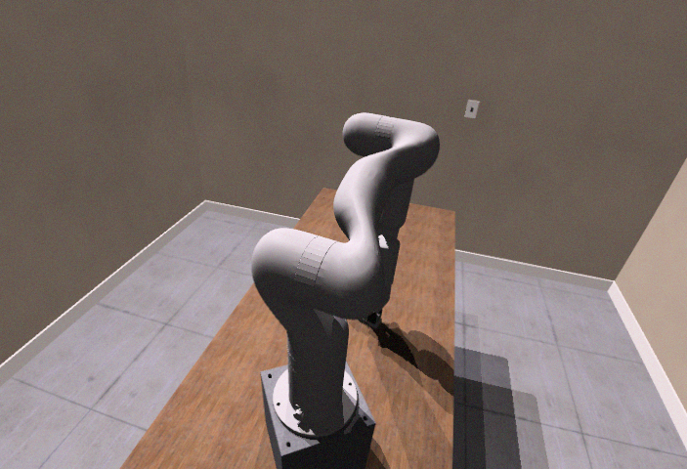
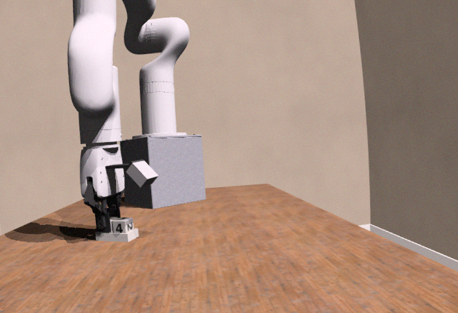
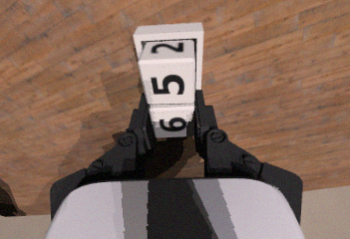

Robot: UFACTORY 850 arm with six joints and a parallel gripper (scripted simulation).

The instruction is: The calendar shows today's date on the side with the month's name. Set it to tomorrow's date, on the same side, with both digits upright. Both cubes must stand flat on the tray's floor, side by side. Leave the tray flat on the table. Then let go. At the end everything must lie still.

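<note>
My hand is 30 mm above the white calendar tray and 20 mm to the right of it.
</note>
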